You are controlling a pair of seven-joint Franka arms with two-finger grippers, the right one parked.
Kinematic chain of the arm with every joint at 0, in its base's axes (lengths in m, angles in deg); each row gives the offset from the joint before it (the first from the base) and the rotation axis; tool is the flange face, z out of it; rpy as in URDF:
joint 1: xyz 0 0 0.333 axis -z
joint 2: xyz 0 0 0 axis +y
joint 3: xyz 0 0 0.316 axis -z
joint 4: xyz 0.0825 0 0 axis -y
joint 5: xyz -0.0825 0 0.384 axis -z
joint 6: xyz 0 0 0 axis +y
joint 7: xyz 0.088 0 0 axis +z
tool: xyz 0 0 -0.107 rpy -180 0 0
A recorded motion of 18 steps. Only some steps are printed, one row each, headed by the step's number.
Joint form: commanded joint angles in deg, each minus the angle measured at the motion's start. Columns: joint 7, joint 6, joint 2, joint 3, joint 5, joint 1, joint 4.
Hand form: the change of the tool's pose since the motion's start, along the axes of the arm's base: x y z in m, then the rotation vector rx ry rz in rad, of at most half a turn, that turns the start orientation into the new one. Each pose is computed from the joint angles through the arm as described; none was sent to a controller.
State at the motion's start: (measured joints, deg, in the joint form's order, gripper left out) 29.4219 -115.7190 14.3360 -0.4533 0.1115 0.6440 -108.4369
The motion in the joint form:
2: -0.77 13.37 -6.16 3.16 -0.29 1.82 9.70
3: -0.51 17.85 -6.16 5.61 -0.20 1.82 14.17
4: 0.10 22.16 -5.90 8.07 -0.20 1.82 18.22
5: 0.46 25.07 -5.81 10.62 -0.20 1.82 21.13
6: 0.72 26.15 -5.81 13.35 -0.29 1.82 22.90
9: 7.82 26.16 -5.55 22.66 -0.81 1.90 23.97
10: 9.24 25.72 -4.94 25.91 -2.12 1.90 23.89
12: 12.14 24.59 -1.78 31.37 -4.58 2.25 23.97
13: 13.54 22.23 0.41 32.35 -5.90 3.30 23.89
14: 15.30 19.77 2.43 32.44 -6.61 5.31 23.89
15: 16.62 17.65 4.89 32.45 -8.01 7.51 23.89
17: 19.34 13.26 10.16 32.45 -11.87 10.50 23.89
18: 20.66 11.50 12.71 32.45 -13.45 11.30 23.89
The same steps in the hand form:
2: -0.0050 -0.0499 0.1245 -0.0074 -0.0434 -0.1014
3: -0.0063 -0.0740 0.1553 -0.0154 -0.0430 -0.1385
4: -0.0104 -0.0973 0.1804 -0.0212 -0.0338 -0.1702
5: -0.0165 -0.1209 0.1999 -0.0279 -0.0320 -0.2077
6: -0.0228 -0.1460 0.2136 -0.0353 -0.0440 -0.2501
9: -0.0510 -0.2304 0.2238 -0.0474 -0.0581 -0.2882
10: -0.0602 -0.2569 0.2197 -0.0370 -0.0602 -0.3208
12: -0.0707 -0.3037 0.1963 -0.0271 -0.0414 -0.3723
13: -0.0683 -0.3225 0.1791 -0.0296 -0.0496 -0.3842
14: -0.0688 -0.3442 0.1630 -0.0395 -0.0583 -0.3900
15: -0.0701 -0.3663 0.1415 -0.0378 -0.0589 -0.4083
17: -0.0662 -0.3974 0.0934 -0.0211 -0.0663 -0.4266
18: -0.0629 -0.4066 0.0689 -0.0143 -0.0622 -0.4248

